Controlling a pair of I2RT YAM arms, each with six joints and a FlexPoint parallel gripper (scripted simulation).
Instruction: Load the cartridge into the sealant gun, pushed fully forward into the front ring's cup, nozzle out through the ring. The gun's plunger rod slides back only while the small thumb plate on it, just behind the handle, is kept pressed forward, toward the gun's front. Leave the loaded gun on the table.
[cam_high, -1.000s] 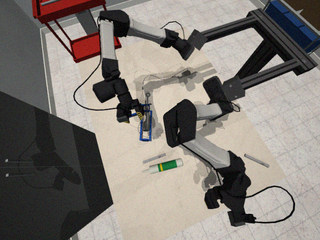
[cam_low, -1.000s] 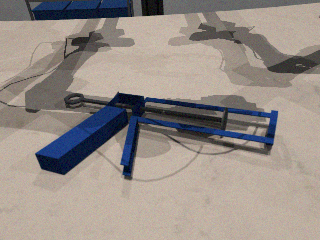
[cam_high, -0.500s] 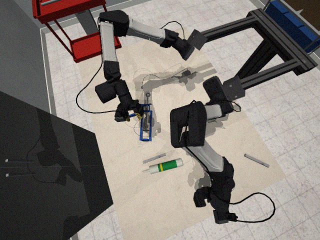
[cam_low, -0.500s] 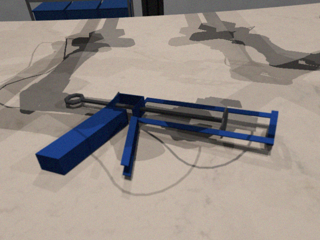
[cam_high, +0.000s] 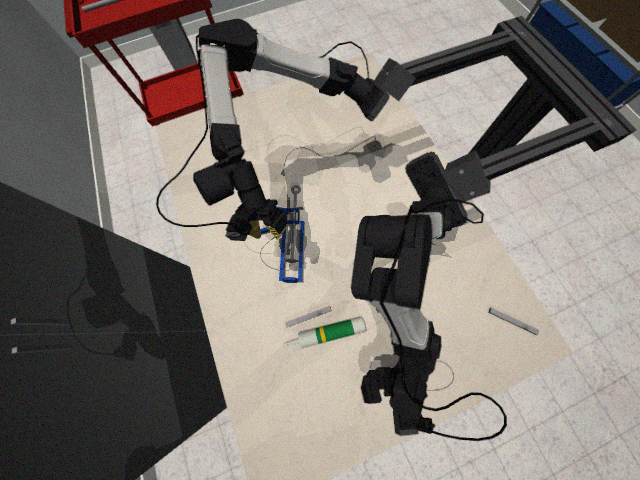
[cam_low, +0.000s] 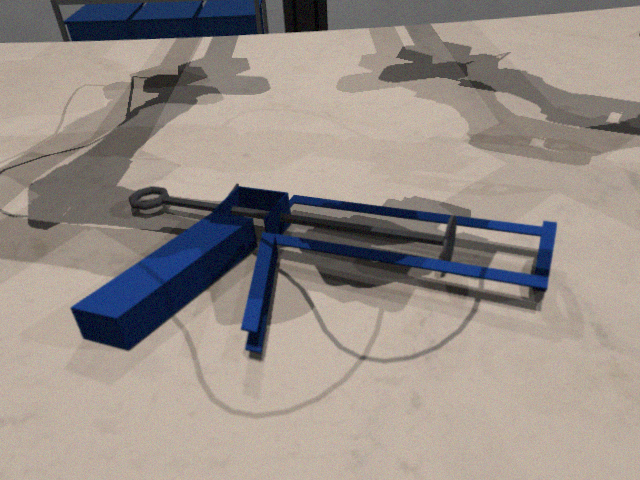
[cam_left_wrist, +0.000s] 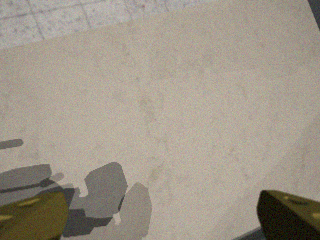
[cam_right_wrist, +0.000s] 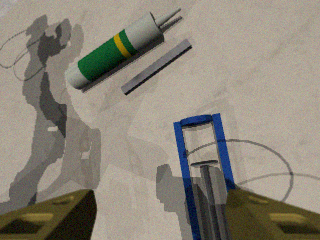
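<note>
My left gripper is now 610 mm to the left of the plunger rod, 180 mm above it and 20 mm short of it. From my left hand the other things lie so: cartridge (190 mm to the right, 170 mm below, 80 mm ahead); thumb plate (650 mm to the right, 180 mm below, 10 mm behind).
</note>
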